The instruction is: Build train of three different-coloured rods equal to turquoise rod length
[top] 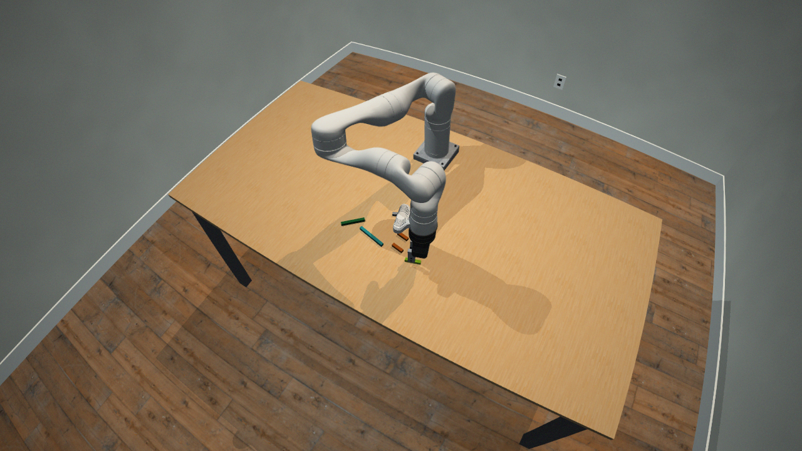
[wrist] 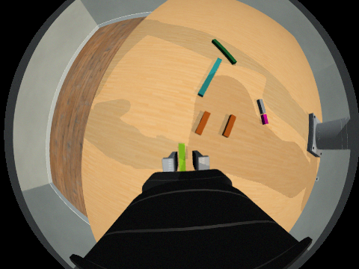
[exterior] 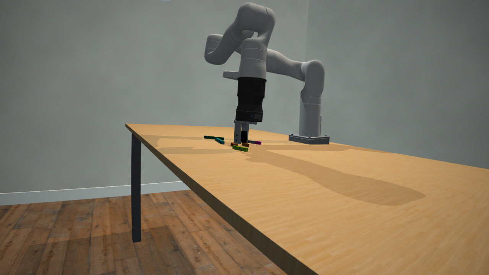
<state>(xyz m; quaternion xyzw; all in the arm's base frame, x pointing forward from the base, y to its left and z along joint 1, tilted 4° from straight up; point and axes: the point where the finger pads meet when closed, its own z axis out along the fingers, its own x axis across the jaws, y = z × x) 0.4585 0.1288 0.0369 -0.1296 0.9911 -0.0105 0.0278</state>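
My hand is 3 cm above the lime rod. Round my hand: grey rod 14 cm behind, 13 cm to the right, 3 cm below; then turquoise rod 16 cm to the right, 3 cm below, 2 cm behind; then magenta rod 15 cm behind, 10 cm to the right, 3 cm below.
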